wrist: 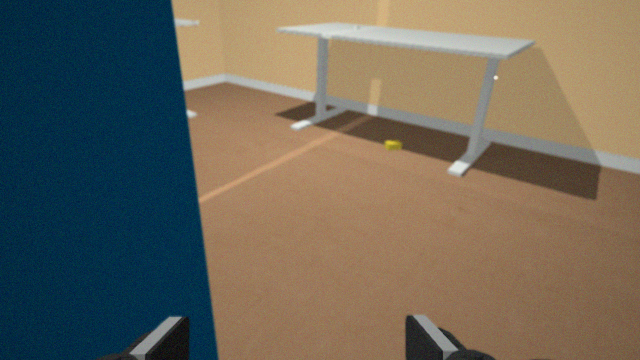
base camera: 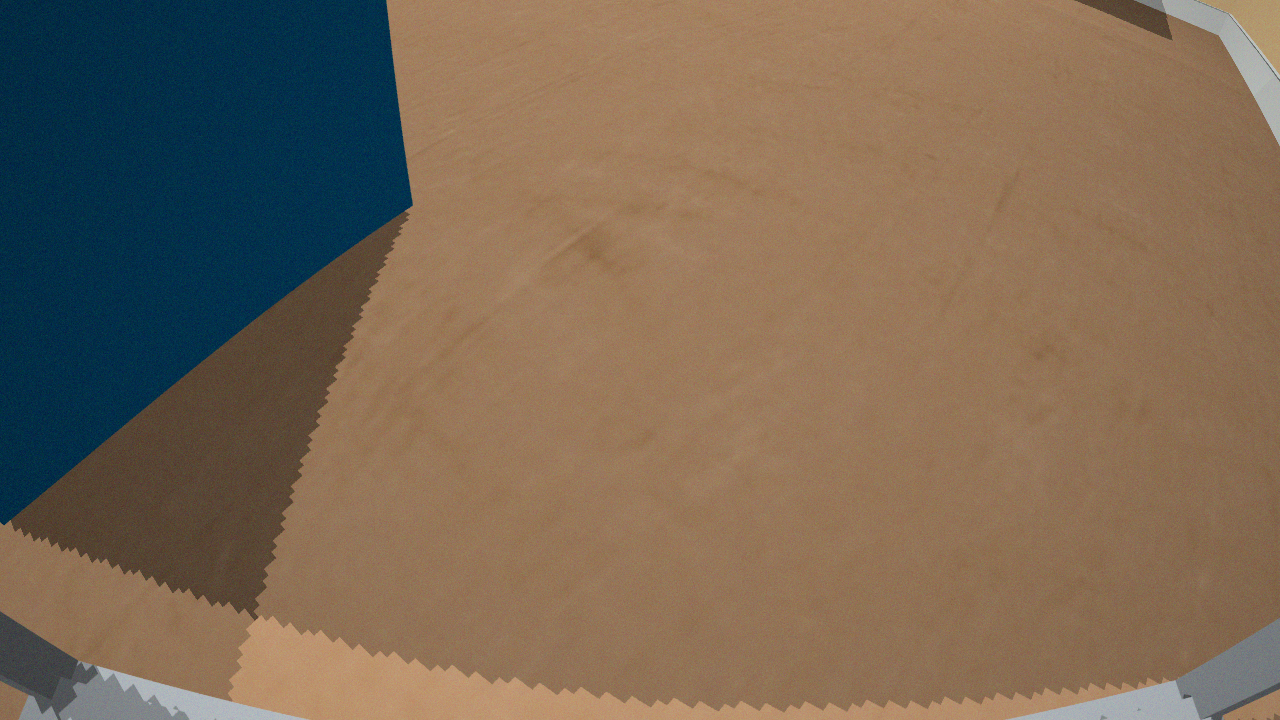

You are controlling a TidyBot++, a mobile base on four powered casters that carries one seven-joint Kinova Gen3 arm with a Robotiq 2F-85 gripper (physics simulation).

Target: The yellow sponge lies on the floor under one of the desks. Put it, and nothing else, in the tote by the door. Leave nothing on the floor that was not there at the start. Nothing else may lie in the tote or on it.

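Frame: origin at the arm's base, x ahead, y left, z up, level; millimetres.
Seen in the pictures: gripper, fingertip midpoint: [wrist: 298,340].
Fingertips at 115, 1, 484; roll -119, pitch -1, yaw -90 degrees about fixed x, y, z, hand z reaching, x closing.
Note:
A point is followed by its place in that frame, as x, y, z.
The yellow sponge [wrist: 393,145] {2448, -592, -362} lies on the floor far ahead in the wrist view, at the front edge of the shadow under a white desk [wrist: 415,39] {2478, -649, 323}, between its two legs. My gripper [wrist: 298,340] {115, 1, 484} is open, with its fingers wide apart at the bottom of the wrist view and nothing between them. It is far from the sponge. The tote and the door do not show in either view.
A large dark blue block-like obstacle [base camera: 179,179] {460, 316, -250} [wrist: 95,175] {493, 292, 363} stands close at the left. Part of another white table top [wrist: 186,22] {3070, 904, 320} shows behind its edge. A pale wall [wrist: 590,75] {2395, -1739, 147} with a grey baseboard runs behind the desk.

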